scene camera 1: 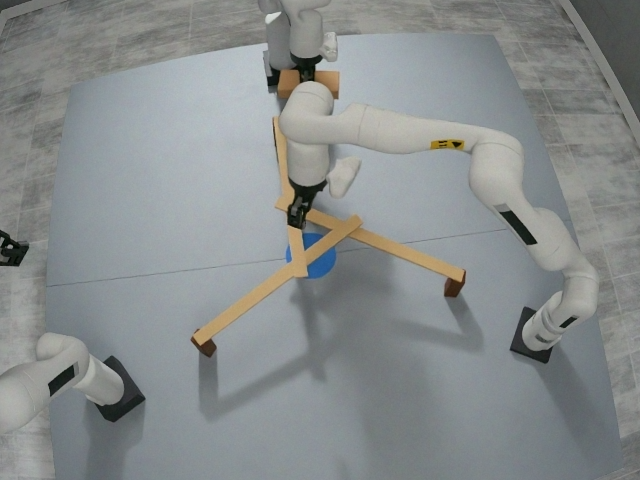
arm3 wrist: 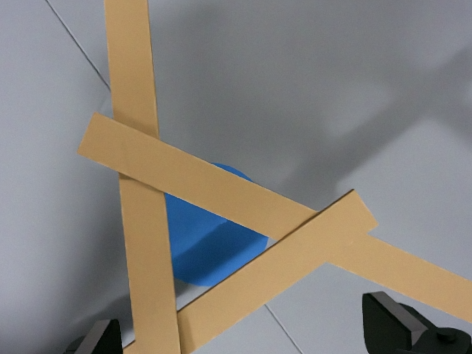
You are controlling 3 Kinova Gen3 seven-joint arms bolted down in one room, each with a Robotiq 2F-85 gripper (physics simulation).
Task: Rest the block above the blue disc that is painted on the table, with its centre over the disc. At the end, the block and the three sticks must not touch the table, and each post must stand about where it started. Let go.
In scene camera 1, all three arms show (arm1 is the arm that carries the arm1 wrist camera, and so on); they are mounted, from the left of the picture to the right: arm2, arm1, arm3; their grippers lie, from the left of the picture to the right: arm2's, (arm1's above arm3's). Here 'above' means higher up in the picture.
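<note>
The orange-brown block (scene camera 1: pixel 329 85) is held by arm1's gripper (scene camera 1: pixel 307 79) at the top of the scene view. Arm3's gripper (arm3 wrist: pixel 247 327) (scene camera 1: pixel 296 223) is open and empty, above the crossed sticks. Arm2's gripper (scene camera 1: pixel 14 253) is at the left edge, its opening unclear. The lower-left stick (arm3 wrist: pixel 260 275) (scene camera 1: pixel 248 304), right stick (arm3 wrist: pixel 200 185) (scene camera 1: pixel 403 250) and upper stick (arm3 wrist: pixel 135 60) (scene camera 1: pixel 282 160) overlap in a triangle over the blue disc (arm3 wrist: pixel 195 250) (scene camera 1: pixel 324 260). Two brown posts (scene camera 1: pixel 206 347) (scene camera 1: pixel 453 288) bear outer ends; the upper stick's post is mostly hidden.
Arm3's links reach from the right across the upper stick in the scene view. Arm1's base stands behind the block. Arm2's base (scene camera 1: pixel 126 395) is at lower left, and arm3's base (scene camera 1: pixel 522 335) at right. Stick shadows fall on the table (scene camera 1: pixel 155 155).
</note>
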